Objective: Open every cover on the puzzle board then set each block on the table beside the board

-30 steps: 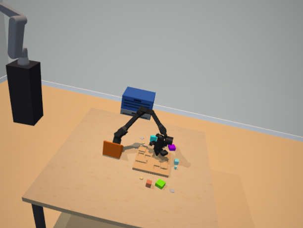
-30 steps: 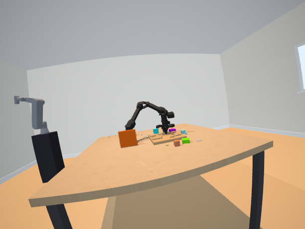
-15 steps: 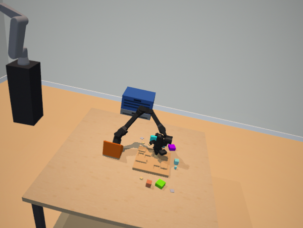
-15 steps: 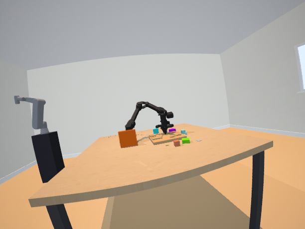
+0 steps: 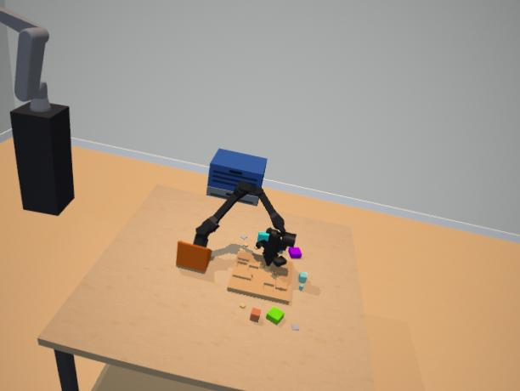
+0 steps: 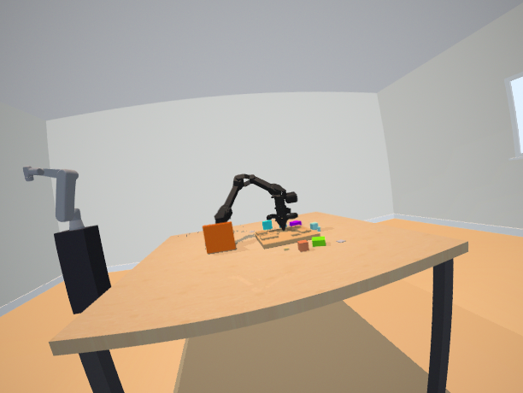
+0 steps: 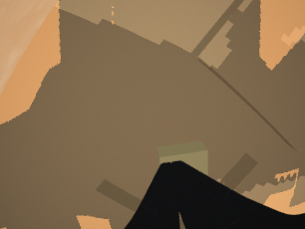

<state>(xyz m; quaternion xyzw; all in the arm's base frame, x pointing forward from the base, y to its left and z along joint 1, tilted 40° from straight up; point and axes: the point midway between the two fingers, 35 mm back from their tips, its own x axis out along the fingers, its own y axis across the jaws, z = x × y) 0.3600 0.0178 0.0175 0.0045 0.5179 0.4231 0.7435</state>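
The wooden puzzle board lies 5 cm to the right of my gripper tip and 3 cm behind it. Round my gripper tip: blue-teal cube 17 cm to the left, 6 cm ahead; purple block 16 cm to the left, 15 cm ahead, 1 cm below; light cyan block 18 cm ahead, 5 cm to the right.
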